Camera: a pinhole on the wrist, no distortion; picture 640 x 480 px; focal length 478.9 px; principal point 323.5 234.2 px. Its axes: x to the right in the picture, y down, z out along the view. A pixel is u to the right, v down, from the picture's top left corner.
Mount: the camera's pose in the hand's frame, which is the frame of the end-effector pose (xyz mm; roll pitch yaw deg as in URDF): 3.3 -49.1 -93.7 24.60 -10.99 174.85
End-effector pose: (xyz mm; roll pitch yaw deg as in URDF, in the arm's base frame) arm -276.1 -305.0 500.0 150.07 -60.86 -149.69
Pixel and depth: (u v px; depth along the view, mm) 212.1 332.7 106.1
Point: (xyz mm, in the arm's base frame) -299.9 -344.9 534.2
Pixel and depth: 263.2 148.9 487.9
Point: -626.0 -119.0 574.1
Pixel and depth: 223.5 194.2 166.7
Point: -346.9 -294.5 551.7
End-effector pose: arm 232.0 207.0 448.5 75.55 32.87 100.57
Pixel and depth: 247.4 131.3 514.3
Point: 399.5 577.4 611.6
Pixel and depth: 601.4 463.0 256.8
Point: 459.7 178.8 504.6
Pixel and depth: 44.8 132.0 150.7
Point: 212.4 325.5 411.8
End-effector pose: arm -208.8 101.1 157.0 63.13 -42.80 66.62
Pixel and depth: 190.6 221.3 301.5
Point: -103.5 74.9 356.3
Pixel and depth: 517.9 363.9 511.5
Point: 53.4 -270.8 277.0
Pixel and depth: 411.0 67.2 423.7
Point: -208.9 -138.0 419.0
